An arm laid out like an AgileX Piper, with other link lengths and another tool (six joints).
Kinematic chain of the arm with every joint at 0, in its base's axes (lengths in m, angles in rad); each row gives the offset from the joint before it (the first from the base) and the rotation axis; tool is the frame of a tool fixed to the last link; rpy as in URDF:
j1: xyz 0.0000 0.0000 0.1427 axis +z
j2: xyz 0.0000 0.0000 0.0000 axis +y
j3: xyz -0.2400 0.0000 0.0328 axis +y
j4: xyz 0.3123 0.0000 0.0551 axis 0.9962 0 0.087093
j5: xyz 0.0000 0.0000 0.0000 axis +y
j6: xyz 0.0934 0.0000 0.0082 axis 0.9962 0 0.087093
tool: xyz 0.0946 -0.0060 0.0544 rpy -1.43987 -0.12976 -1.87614
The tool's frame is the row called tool.
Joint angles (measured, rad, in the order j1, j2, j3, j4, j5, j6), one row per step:
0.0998, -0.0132, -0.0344, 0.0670, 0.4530, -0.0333
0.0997, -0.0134, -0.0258, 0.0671, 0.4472, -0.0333
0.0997, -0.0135, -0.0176, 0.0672, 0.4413, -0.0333
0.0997, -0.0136, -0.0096, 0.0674, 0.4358, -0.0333
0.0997, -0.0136, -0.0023, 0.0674, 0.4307, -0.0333
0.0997, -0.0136, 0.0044, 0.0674, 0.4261, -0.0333
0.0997, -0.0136, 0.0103, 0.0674, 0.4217, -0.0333
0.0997, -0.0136, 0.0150, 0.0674, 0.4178, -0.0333
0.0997, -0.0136, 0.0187, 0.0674, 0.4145, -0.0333
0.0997, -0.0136, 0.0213, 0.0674, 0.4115, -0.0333
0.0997, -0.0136, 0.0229, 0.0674, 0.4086, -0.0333
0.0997, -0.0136, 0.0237, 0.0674, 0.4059, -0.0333
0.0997, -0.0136, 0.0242, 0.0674, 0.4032, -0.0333
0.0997, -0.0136, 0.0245, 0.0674, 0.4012, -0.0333
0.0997, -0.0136, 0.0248, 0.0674, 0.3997, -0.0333
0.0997, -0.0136, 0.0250, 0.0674, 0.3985, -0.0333
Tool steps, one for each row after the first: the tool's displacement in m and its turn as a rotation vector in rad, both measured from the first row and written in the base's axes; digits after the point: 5 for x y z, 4 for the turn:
0.00053, -0.00004, -0.00317, -0.0001, 0.0026, -0.0005
0.00103, -0.00007, -0.00614, -0.0002, 0.0048, -0.0009
0.00149, -0.00009, -0.00909, -0.0002, 0.0073, -0.0012
0.00190, -0.00011, -0.01180, -0.0004, 0.0095, -0.0015
0.00226, -0.00014, -0.01431, -0.0005, 0.0116, -0.0018
0.00257, -0.00016, -0.01644, -0.0007, 0.0131, -0.0021
0.00282, -0.00019, -0.01807, -0.0007, 0.0139, -0.0024
0.00301, -0.00021, -0.01931, -0.0007, 0.0143, -0.0026
0.00316, -0.00024, -0.02004, -0.0007, 0.0139, -0.0028
0.00327, -0.00027, -0.02029, -0.0005, 0.0126, -0.0030
0.00335, -0.00029, -0.02017, -0.0003, 0.0107, -0.0032
0.00342, -0.00032, -0.01989, -0.0001, 0.0085, -0.0034
0.00347, -0.00034, -0.01965, 0.0001, 0.0069, -0.0035
0.00351, -0.00036, -0.01951, 0.0002, 0.0057, -0.0036
0.00354, -0.00037, -0.01937, 0.0003, 0.0047, -0.0037

